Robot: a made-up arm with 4 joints.
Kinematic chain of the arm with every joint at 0, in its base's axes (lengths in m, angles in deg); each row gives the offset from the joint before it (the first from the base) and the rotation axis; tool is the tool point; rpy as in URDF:
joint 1: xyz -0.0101 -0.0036 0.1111 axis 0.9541 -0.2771 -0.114
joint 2: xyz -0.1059 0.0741 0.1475 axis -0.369 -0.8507 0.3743
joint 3: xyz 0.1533 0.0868 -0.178 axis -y
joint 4: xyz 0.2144 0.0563 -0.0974 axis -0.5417 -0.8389 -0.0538
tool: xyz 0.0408 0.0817 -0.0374 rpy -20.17 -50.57 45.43
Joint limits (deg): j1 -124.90..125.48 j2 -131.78..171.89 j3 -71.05..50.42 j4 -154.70..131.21
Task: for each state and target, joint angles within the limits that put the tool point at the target. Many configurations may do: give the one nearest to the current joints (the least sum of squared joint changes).
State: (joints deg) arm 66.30 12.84 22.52 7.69
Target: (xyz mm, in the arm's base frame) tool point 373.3 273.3 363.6
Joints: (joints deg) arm 25.42 49.41 -8.56 39.38
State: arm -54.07 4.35 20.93 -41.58
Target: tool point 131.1 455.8 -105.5
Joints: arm -51.06 50.42 47.13 -41.18
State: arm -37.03 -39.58 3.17 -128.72
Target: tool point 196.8 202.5 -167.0
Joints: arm -25.75 -20.70 7.82 -129.88
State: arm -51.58 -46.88 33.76 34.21
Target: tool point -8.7 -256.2 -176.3
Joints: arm -87.38 -67.61 39.51 37.36
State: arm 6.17 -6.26 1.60 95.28
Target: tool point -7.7 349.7 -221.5
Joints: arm 4.96 -27.58 -51.70 94.99
